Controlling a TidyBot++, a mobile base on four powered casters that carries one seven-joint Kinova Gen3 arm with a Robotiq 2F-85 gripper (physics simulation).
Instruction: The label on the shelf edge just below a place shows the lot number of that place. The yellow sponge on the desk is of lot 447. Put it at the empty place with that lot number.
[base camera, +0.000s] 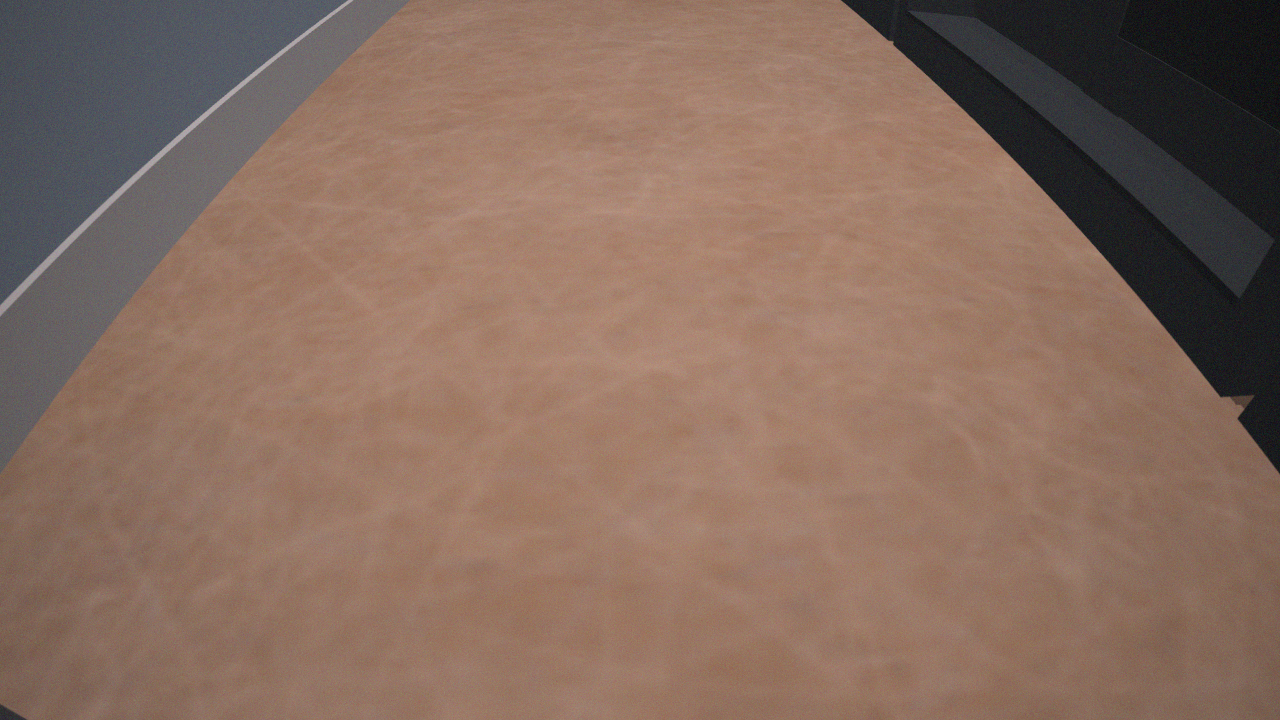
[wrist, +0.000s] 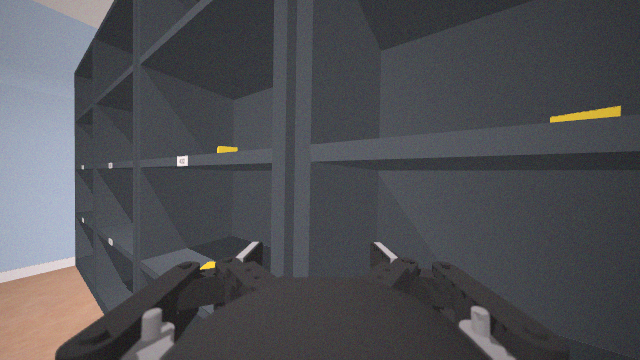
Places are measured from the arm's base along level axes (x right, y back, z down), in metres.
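Where they show: gripper, fingertip midpoint: (wrist: 316, 254).
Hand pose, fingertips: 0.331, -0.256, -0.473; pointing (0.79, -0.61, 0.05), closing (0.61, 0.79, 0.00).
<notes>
Each offset is from my fingertips to the top centre of the thing, as dx, dy, dz. "spot": to the spot under its first point. Level surfaces: height alone.
My gripper (wrist: 316, 254) is open and empty in the wrist view, in front of a dark grey shelf unit (wrist: 303, 100). The shelf unit also shows at the right of the base camera view. One yellow block {+0.271, -0.647, -0.166} (wrist: 227, 149) sits on a shelf left of the double upright, another yellow block {+0.389, +0.256, -0.166} (wrist: 586, 114) on the shelf at the right, and part of a yellow block {+0.243, -0.661, +0.291} (wrist: 208, 265) shows lower down behind the left finger. A white label {spot: +0.123, -0.648, -0.103} (wrist: 182, 161) on the left shelf edge seems to read 402. Smaller labels {spot: +0.068, -1.583, -0.105} (wrist: 110, 165) {spot: +0.068, -1.586, +0.356} (wrist: 110, 242) farther left are too small to read. The desk does not show.
A brown floor {dz +0.869} (base camera: 626, 358) (wrist: 45, 310) runs alongside the shelf unit. A blue-grey wall (base camera: 116, 89) (wrist: 35, 150) with a pale skirting stands at the left in both views. The shelf unit's uprights and shelf edges stand in front of the fingers.
</notes>
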